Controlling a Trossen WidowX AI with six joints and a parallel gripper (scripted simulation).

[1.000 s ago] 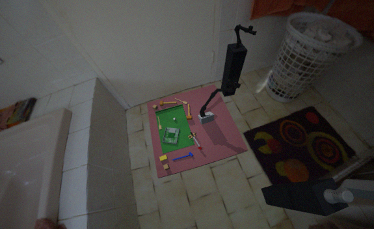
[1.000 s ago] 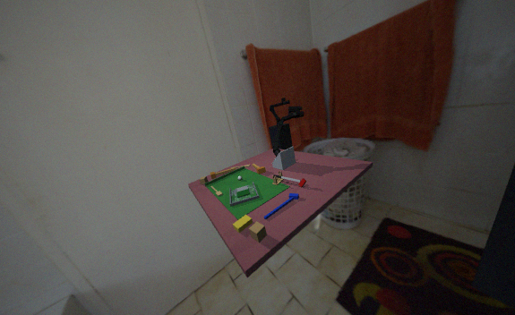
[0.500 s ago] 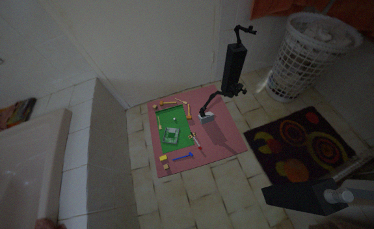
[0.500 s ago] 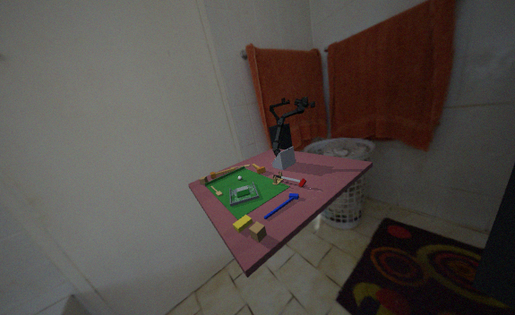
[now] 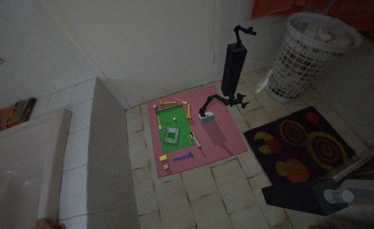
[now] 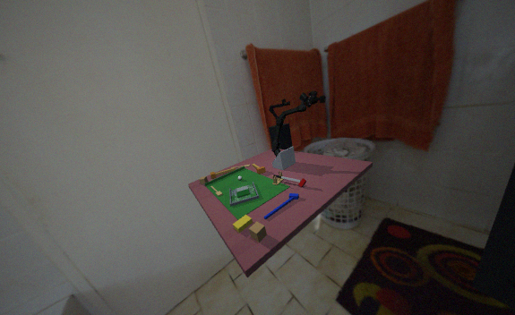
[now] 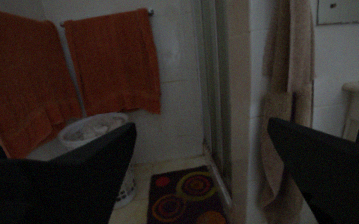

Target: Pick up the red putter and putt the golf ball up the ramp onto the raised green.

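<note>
Now: the red putter 68 cm ahead of my gripper tip, 55 cm below it and 16 cm to the left of it. Round my gripper tip: yellow block 118 cm ahead, 58 cm below, 30 cm to the left; then white golf ball 93 cm ahead, 57 cm below, 28 cm to the right.
</note>
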